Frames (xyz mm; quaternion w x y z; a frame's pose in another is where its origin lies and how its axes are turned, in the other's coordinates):
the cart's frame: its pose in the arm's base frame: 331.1 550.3 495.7 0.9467 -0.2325 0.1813 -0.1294
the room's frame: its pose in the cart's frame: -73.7 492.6 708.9 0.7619 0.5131 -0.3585 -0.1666
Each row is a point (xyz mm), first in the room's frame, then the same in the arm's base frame.
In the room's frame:
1: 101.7 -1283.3 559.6
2: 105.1 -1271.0 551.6
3: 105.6 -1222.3 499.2
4: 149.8 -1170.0 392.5
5: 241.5 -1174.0 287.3
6: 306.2 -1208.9 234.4
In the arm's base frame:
1: -95.2 112.1 563.4
2: -83.5 121.2 566.3
3: -32.4 170.4 557.5
4: 85.4 209.0 530.8
5: 215.6 175.8 492.7
6: 282.7 123.1 462.5

